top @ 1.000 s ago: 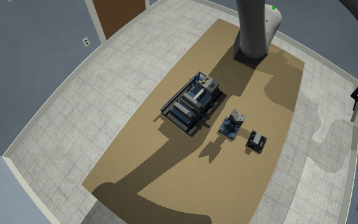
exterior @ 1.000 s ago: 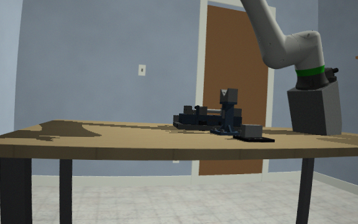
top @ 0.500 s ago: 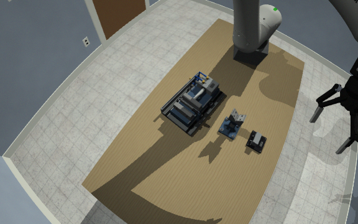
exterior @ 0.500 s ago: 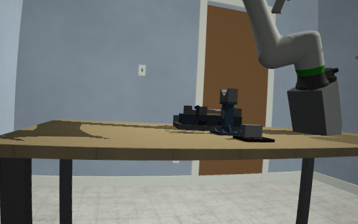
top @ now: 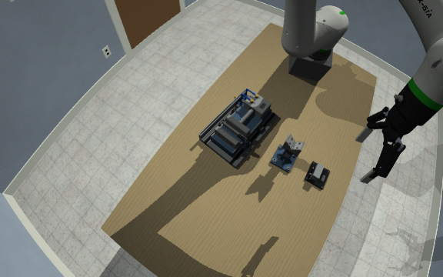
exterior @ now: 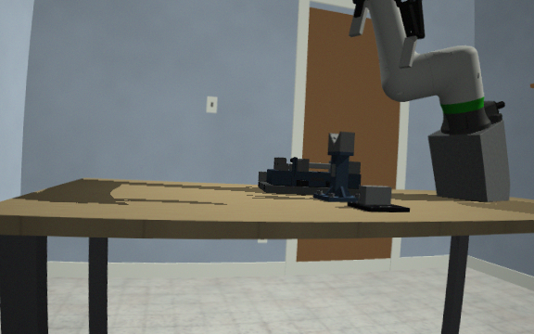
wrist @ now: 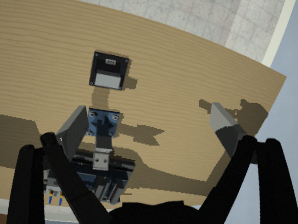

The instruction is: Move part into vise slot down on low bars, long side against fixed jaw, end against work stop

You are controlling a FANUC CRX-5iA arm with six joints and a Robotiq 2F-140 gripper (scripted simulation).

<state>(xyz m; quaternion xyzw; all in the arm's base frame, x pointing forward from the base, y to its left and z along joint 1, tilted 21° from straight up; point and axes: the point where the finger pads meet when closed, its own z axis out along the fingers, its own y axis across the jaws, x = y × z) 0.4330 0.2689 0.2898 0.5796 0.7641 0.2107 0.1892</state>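
My hand is 29 cm above the part, 6 cm to the left of it and 3 cm past it. From my hand the other things lie so: V-block post: 25 cm below, 20 cm to the right, 2 cm behind; work stop rod: 38 cm to the right, 22 cm below, 4 cm ahead; infeed plate: 31 cm below, 4 cm to the right, 3 cm behind.
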